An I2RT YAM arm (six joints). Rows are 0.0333 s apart.
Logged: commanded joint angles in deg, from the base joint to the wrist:
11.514 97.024 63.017 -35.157 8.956 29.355
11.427 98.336 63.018 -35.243 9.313 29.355
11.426 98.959 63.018 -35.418 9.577 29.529
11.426 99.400 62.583 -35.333 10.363 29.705
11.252 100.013 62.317 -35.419 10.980 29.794
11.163 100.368 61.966 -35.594 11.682 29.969
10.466 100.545 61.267 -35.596 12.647 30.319
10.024 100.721 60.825 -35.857 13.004 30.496
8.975 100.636 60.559 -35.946 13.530 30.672
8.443 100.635 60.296 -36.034 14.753 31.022
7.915 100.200 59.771 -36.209 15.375 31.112
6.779 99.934 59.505 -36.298 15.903 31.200
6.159 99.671 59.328 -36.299 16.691 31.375
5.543 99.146 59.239 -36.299 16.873 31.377
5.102 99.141 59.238 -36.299 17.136 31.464
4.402 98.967 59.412 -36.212 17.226 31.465
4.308 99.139 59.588 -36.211 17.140 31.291
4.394 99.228 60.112 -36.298 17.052 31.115
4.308 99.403 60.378 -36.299 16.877 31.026
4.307 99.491 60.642 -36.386 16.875 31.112
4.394 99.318 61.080 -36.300 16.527 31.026
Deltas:
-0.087 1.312 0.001 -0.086 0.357 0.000
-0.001 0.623 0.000 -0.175 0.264 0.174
0.000 0.441 -0.435 0.085 0.786 0.176
-0.174 0.613 -0.266 -0.086 0.617 0.089
-0.089 0.355 -0.351 -0.175 0.702 0.175
-0.697 0.177 -0.699 -0.002 0.965 0.350
-0.442 0.176 -0.442 -0.261 0.357 0.177
-1.049 -0.085 -0.266 -0.089 0.526 0.176
-0.532 -0.001 -0.263 -0.088 1.223 0.350
-0.528 -0.435 -0.525 -0.175 0.622 0.090
-1.136 -0.266 -0.266 -0.089 0.528 0.088
-0.620 -0.263 -0.177 -0.001 0.788 0.175
-0.616 -0.525 -0.089 0.000 0.182 0.002
-0.441 -0.005 -0.001 0.000 0.263 0.087
-0.700 -0.174 0.174 0.087 0.090 0.001
-0.094 0.172 0.176 0.001 -0.086 -0.174
0.086 0.089 0.524 -0.087 -0.088 -0.176
-0.086 0.175 0.266 -0.001 -0.175 -0.089
-0.001 0.088 0.264 -0.087 -0.002 0.086
0.087 -0.173 0.438 0.086 -0.348 -0.086

